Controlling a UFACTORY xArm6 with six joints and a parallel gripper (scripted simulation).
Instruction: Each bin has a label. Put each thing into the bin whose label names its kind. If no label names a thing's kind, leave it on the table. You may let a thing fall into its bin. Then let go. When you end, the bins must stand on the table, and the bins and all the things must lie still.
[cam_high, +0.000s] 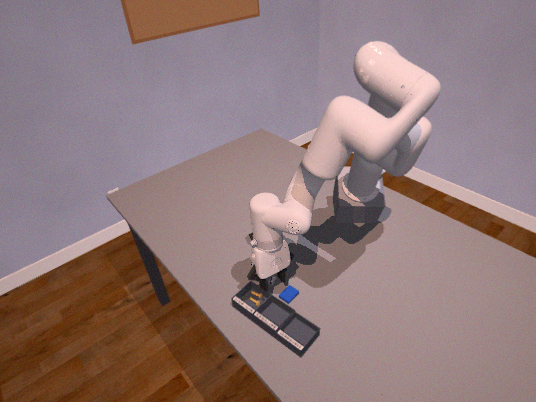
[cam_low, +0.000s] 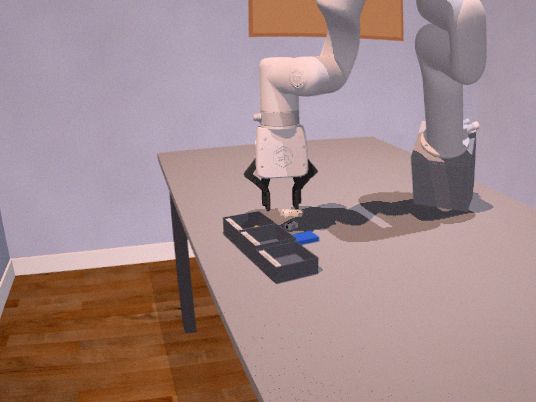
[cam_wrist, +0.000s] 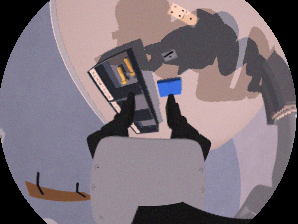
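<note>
My hand is 4 cm past the blue block, 2 cm to the right of it and 8 cm above it. The rest, counted from my hand: cream domino: 4 cm behind, 14 cm to the right, 8 cm below.
</note>
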